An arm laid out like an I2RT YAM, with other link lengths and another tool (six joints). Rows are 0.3 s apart.
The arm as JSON. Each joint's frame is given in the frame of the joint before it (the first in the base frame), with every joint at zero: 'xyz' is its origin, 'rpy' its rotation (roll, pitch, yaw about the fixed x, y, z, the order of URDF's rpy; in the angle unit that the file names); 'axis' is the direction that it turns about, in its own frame. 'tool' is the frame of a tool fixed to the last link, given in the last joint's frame.
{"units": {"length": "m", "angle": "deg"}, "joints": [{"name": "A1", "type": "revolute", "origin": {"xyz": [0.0, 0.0, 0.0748], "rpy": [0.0, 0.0, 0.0]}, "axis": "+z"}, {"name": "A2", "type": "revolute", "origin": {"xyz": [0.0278, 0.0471, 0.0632], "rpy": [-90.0, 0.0, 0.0]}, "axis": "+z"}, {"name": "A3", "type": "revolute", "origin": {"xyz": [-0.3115, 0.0, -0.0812], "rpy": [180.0, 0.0, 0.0]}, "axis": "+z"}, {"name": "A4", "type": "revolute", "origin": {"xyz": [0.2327, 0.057, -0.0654], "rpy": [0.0, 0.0, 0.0]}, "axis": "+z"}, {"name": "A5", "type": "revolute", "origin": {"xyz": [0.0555, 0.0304, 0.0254], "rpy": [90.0, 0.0, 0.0]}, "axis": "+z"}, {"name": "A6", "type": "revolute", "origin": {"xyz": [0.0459, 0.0, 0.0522], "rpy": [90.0, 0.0, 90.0]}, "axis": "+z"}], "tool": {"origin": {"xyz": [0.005, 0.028, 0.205], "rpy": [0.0, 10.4, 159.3]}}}
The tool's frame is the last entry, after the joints.
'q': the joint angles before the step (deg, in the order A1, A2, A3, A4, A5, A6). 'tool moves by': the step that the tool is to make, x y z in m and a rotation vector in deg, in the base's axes. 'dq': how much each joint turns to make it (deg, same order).
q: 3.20, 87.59, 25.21, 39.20, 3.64, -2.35
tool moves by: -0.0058, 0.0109, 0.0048, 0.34, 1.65, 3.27
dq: -0.58, -2.81, 1.79, -6.19, -3.69, -1.18
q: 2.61, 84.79, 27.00, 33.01, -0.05, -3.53
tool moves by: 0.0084, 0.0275, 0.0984, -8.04, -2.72, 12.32
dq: -0.51, -9.83, 17.80, -26.18, -8.43, -12.69
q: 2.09, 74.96, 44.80, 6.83, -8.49, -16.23
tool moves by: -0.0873, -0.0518, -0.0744, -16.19, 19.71, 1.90
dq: -3.60, -3.31, 0.13, -25.17, 4.55, -16.38
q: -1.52, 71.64, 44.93, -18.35, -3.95, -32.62
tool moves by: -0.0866, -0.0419, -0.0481, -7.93, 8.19, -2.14
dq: -4.31, -9.43, -11.22, -6.07, 4.95, -7.16
